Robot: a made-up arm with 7 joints. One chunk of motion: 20 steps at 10 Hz.
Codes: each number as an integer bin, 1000 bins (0 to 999) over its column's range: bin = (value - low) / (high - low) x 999, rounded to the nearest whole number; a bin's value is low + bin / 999 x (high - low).
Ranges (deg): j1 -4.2..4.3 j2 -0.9..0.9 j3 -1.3..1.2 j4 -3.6..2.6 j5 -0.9..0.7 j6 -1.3..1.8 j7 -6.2..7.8
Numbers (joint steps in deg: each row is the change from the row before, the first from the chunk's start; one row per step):
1: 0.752 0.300 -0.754 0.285 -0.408 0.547 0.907
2: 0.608 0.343 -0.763 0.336 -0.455 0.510 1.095
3: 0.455 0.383 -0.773 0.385 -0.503 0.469 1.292
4: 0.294 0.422 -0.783 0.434 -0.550 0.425 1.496
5: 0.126 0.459 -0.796 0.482 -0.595 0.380 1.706
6: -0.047 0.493 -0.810 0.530 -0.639 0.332 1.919
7: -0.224 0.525 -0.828 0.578 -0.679 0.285 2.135
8: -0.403 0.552 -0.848 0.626 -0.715 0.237 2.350
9: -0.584 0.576 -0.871 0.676 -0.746 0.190 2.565
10: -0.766 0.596 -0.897 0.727 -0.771 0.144 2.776
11: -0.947 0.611 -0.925 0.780 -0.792 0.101 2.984
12: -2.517 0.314 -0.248 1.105 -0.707 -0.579 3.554
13: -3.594 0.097 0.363 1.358 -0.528 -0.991 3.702
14: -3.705 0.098 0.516 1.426 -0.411 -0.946 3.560
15: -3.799 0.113 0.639 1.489 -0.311 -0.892 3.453
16: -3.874 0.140 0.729 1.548 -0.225 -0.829 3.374
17: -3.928 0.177 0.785 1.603 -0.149 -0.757 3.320
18: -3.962 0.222 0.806 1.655 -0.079 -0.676 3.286
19: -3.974 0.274 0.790 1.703 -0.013 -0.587 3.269
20: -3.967 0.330 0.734 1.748 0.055 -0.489 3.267
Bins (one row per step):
1: 582 666 218 626 307 595 507
2: 565 690 215 634 278 583 521
3: 547 712 211 642 248 570 535
4: 528 734 207 650 219 556 549
5: 508 754 201 658 190 541 564
6: 488 773 196 665 163 526 579
7: 467 791 189 673 138 511 595
8: 446 806 181 681 116 495 610
9: 425 819 171 689 96 480 625
10: 404 830 161 697 81 465 641
11: 382 839 150 706 67 451 655
12: 198 674 420 758 121 232 696
13: 71 553 665 799 232 100 707
14: 58 554 726 810 305 114 696
15: 47 562 775 820 368 131 689
16: 38 577 811 829 421 152 683
17: 32 598 833 838 469 175 679
18: 28 623 842 847 513 201 677
19: 27 652 835 854 554 230 676
20: 27 683 813 862 596 261 676

